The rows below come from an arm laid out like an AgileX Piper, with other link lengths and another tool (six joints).
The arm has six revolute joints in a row. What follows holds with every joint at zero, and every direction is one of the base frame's. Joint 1 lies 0.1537 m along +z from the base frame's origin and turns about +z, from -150.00 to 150.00 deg. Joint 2 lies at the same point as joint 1 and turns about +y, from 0.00 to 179.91 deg. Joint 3 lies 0.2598 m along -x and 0.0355 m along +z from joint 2 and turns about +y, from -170.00 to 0.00 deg. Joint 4 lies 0.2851 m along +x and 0.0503 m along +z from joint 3 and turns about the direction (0.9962, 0, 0.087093), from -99.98 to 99.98 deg. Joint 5 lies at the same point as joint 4 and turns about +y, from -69.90 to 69.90 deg. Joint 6 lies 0.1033 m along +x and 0.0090 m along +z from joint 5 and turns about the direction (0.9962, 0, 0.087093), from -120.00 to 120.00 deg. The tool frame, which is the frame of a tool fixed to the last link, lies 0.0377 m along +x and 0.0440 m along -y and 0.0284 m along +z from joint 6; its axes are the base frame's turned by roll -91.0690, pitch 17.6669 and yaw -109.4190 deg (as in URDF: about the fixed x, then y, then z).
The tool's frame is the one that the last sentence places.
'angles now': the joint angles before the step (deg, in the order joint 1, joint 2, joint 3, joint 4, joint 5, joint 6). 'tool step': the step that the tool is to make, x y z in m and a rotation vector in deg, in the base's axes. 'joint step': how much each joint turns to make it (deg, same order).
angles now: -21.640 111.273 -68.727 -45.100 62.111 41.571
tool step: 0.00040 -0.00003 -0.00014 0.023 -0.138 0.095
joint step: 0.000 0.000 0.000 -0.001 -0.169 0.001
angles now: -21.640 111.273 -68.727 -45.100 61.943 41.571
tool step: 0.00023 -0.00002 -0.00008 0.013 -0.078 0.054
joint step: 0.000 0.001 -0.001 -0.001 -0.096 0.000
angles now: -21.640 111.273 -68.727 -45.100 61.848 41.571
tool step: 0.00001 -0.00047 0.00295 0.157 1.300 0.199
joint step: 0.000 0.000 -0.569 0.273 1.330 -1.427
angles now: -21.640 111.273 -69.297 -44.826 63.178 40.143
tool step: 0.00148 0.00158 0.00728 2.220 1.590 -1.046
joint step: 0.001 -0.001 -2.498 3.352 3.490 -3.630
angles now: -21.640 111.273 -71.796 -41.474 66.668 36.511
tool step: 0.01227 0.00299 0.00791 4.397 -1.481 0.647
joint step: 0.000 -0.001 -3.989 5.655 1.411 -5.431
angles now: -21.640 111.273 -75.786 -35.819 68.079 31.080
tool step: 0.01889 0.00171 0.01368 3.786 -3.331 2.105
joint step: 0.000 0.000 -4.939 5.271 0.471 -5.588
